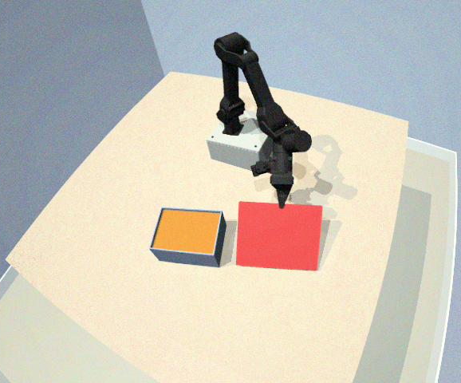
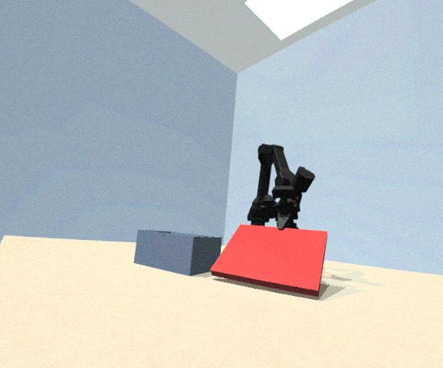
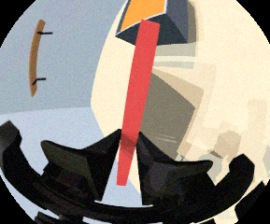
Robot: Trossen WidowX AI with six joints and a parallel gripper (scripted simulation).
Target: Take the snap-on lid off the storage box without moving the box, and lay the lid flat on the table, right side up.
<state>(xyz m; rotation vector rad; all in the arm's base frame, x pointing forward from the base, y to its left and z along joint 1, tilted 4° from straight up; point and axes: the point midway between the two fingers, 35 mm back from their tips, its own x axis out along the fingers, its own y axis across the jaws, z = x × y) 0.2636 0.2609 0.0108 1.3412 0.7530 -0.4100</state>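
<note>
My gripper tip is 70 mm short of the red lid, 50 mm above it and 10 mm to the right of it. Round my gripper tip: storage box (250 mm to the right, 140 mm ahead, 80 mm below).
</note>
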